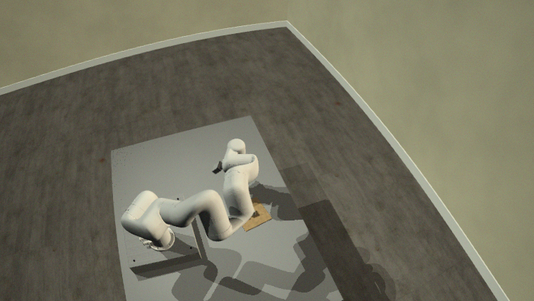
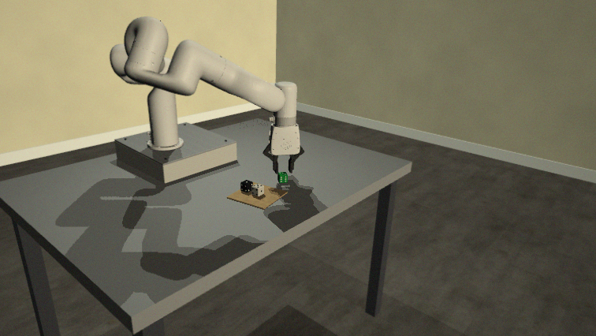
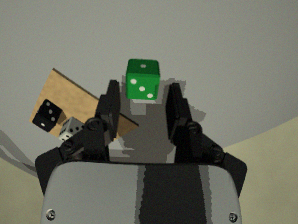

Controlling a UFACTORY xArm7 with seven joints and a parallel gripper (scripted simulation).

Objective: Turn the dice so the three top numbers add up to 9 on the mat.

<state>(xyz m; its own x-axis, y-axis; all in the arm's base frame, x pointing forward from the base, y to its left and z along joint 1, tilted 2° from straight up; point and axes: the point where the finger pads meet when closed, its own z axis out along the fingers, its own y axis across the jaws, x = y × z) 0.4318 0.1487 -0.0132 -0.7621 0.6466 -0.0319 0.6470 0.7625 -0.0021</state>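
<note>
The green die is 4 cm below my hand. From my hand the other things lie so: black die: 14 cm to the right, 4 cm below, 4 cm behind; then white die: 14 cm to the right, 4 cm below; then tan mat: 14 cm to the right, 5 cm below.
</note>
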